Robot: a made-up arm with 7 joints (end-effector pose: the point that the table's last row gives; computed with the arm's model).
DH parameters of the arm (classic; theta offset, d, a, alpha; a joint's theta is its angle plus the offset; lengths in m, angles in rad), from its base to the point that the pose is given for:
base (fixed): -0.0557 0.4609 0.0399 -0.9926
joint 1: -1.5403 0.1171 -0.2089 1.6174
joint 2: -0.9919 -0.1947 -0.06 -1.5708
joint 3: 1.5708 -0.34 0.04 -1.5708
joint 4: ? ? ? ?
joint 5: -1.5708 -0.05 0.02 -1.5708
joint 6: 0 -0.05 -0.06 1.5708
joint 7: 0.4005 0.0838 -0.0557 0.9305
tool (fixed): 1.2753 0.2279 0 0
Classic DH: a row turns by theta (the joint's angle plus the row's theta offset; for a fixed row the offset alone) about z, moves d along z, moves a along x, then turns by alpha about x.
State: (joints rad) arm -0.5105 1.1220 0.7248 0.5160 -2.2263 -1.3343 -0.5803
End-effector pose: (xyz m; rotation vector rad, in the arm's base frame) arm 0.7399 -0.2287 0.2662 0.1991 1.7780 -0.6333
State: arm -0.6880 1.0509 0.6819 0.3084 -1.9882 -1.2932 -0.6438
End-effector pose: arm 0.7398 -0.2446 0.4714 0.2222 1.3087 -0.5922
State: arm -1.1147 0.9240 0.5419 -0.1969 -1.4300 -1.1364 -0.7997
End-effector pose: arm 0.4161 -0.3043 0.8314 0.4064 0.1510 -0.6636
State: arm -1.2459 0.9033 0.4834 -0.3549 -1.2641 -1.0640 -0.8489
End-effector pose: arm 0.2690 -0.3155 0.8569 0.4949 -0.1938 -0.6935
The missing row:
joint 4: 0 -0.1 0.02 -1.5708
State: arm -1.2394 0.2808 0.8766 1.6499 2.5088 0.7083 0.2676
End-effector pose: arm 0.6308 -0.3867 0.2587 -0.8500 2.5332 -1.4588
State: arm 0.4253 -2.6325 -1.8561 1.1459 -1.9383 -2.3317 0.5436
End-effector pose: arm -0.0938 0.5632 0.7706 -0.6788 0.4666 1.5069
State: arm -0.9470 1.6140 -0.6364 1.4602 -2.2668 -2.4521 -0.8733
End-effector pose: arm -0.0315 -0.2564 0.8870 0.5962 -0.4332 -0.8762
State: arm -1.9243 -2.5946 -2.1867 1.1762 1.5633 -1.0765 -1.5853
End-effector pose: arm 0.1860 0.0153 0.6793 -0.6015 2.0739 -2.0277
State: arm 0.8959 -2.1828 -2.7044 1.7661 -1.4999 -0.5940 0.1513
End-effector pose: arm 0.3153 0.4171 0.7815 1.0076 1.1111 0.5696
